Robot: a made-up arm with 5 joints.
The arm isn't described. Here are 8 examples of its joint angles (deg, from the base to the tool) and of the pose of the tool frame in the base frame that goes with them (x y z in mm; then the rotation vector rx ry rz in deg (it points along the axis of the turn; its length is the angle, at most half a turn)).
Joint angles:
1: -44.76 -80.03 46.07 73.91 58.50
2: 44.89 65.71 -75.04 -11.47 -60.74
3: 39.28 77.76 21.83 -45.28 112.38
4: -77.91 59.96 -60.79 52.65 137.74
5: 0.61 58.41 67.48 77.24 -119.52
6: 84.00 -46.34 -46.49 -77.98 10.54
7: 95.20 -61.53 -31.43 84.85 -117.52
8: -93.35 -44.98 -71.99 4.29 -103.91
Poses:
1: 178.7 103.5 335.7 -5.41 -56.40 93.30
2: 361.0 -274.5 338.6 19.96 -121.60 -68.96
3: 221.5 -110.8 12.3 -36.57 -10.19 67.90
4: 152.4 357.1 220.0 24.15 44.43 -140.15
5: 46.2 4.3 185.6 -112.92 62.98 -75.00
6: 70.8 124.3 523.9 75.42 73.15 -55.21
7: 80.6 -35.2 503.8 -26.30 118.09 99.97
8: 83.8 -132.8 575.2 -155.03 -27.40 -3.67
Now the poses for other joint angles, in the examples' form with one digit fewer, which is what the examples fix.
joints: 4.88 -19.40 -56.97 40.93 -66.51
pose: 216 -8 576 69.8 -110.8 -40.7
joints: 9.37 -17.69 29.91 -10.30 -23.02
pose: 363 -43 330 12.8 -88.3 -27.9
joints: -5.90 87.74 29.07 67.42 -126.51
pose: 64 2 89 -101.9 42.0 -90.1
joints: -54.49 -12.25 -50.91 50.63 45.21
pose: 193 165 532 11.8 -111.7 67.4
